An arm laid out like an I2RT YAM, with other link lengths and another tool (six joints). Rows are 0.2 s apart.
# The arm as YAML. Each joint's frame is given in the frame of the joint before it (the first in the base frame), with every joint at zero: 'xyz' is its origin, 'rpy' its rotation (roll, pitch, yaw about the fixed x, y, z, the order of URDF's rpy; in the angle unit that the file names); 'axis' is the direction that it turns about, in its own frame. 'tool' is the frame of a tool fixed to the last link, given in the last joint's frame.
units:
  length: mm
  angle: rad
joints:
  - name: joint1
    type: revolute
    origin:
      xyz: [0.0, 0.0, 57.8]
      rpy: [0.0, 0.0, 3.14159]
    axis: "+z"
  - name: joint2
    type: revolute
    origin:
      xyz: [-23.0, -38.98, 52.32]
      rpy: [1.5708, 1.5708, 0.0]
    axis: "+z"
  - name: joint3
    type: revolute
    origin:
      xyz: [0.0, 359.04, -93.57]
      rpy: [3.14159, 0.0, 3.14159]
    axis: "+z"
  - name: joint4
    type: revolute
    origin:
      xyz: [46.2, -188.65, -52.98]
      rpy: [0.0, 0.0, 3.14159]
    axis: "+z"
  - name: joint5
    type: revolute
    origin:
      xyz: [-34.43, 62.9, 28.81]
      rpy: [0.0, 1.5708, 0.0]
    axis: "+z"
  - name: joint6
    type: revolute
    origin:
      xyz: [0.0, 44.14, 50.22]
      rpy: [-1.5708, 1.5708, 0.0]
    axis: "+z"
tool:
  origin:
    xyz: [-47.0, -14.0, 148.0]
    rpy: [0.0, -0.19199, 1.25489]
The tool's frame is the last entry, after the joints.
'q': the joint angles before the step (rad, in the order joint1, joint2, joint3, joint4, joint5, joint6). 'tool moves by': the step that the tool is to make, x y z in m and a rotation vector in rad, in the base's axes. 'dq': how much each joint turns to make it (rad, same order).
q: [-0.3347 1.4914 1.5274 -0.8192 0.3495 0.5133]
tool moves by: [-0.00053 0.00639 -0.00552 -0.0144 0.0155 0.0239]
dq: [0.0291 -0.0096 -0.0337 0.0174 0.0168 -0.0101]
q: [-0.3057 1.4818 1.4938 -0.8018 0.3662 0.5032]
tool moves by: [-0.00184 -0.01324 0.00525 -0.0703 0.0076 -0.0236]
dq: [0.0020 -0.0016 -0.0024 0.0280 0.0668 -0.0342]
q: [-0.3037 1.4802 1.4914 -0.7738 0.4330 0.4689]
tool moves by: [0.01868 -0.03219 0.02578 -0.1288 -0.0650 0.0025]
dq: [-0.0450 0.0178 0.0248 0.1480 0.0273 -0.1201]
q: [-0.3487 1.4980 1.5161 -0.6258 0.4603 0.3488]
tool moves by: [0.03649 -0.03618 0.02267 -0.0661 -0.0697 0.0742]
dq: [-0.1025 0.0816 0.0871 0.1345 -0.1346 -0.1292]
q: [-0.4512 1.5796 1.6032 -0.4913 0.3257 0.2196]
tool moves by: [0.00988 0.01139 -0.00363 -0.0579 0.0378 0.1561]
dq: [-0.0028 -0.0067 -0.0377 0.0586 -0.1129 -0.1362]
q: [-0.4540 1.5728 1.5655 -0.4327 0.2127 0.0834]
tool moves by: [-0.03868 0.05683 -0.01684 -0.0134 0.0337 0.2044]
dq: [0.0295 -0.1693 -0.2103 0.0300 -0.1465 -0.1001]
